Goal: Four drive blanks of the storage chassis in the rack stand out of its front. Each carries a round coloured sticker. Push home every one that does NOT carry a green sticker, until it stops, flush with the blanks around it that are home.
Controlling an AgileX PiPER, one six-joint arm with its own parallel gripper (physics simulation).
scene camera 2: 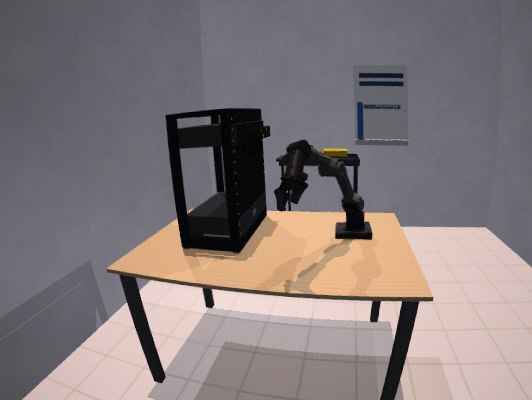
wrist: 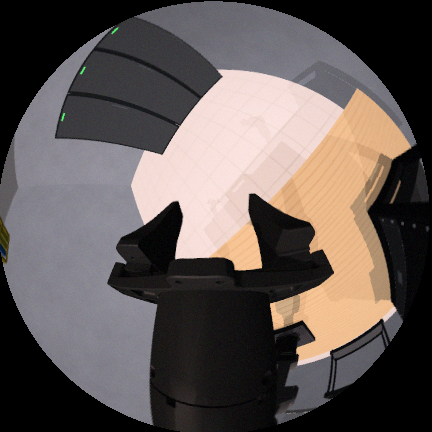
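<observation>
The black rack [scene camera 2: 231, 200] [wrist: 400, 245] stands on the table, with the storage chassis [scene camera 2: 200, 136] in its upper part. Protruding drive blanks [scene camera 2: 265, 132] show small at the chassis front in the scene view, with tiny green, yellow and red stickers; which sticker belongs to which blank is too small to tell. The blanks' stickers do not show in the wrist view. My gripper [scene camera 2: 288, 204] [wrist: 213, 204] is open and empty. It points down above the table, in front of the rack and lower than the protruding blanks, apart from the rack.
The wooden table [scene camera 2: 320, 270] [wrist: 325, 200] carries the arm's base [scene camera 2: 353, 231]. A dark stand [scene camera 2: 352, 161] with a yellow object [scene camera 2: 335, 152] is behind the arm. A low unit [scene camera 2: 254, 215] sits in the rack's bottom. Dark grey panels [wrist: 145, 75] with green lights show at the wrist view's upper left.
</observation>
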